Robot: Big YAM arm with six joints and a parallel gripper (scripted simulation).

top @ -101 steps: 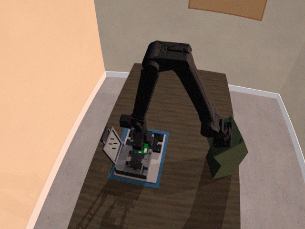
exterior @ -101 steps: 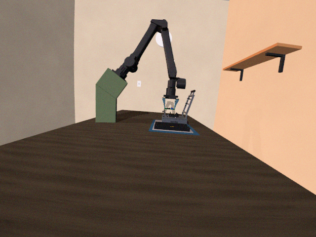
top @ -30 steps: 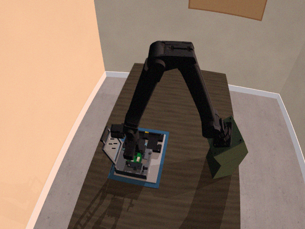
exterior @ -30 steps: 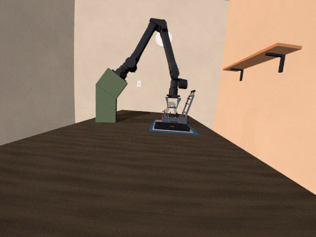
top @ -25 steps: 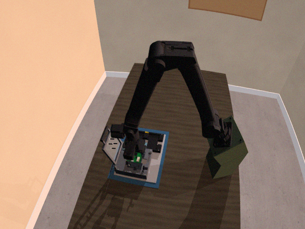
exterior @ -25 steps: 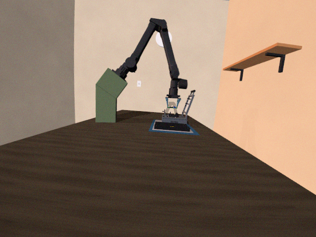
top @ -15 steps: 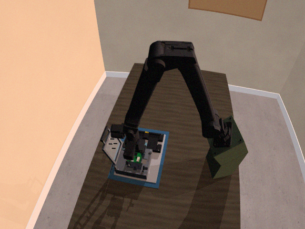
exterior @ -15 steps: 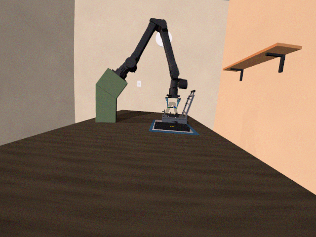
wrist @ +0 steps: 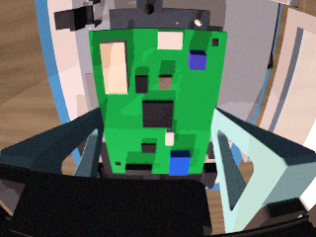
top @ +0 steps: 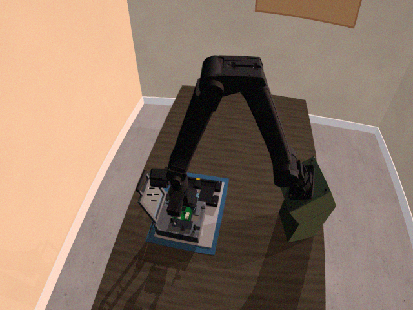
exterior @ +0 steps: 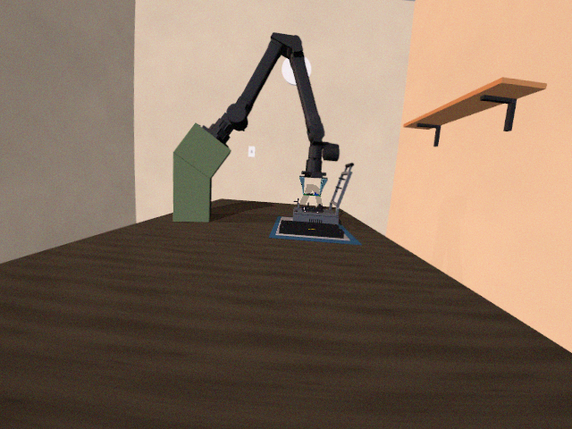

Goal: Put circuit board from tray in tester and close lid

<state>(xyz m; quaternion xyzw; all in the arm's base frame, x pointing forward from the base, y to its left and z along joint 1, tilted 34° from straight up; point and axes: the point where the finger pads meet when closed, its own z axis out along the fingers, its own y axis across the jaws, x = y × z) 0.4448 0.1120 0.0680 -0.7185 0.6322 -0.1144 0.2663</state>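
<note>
Right now my hand is 70 mm past the black latch hook, 50 mm to the right of it and 50 mm above it. From my hand the other things lie so: green circuit board: right at my hand; tester lid: 120 mm ahead, 50 mm above, 30 mm to the left.
</note>
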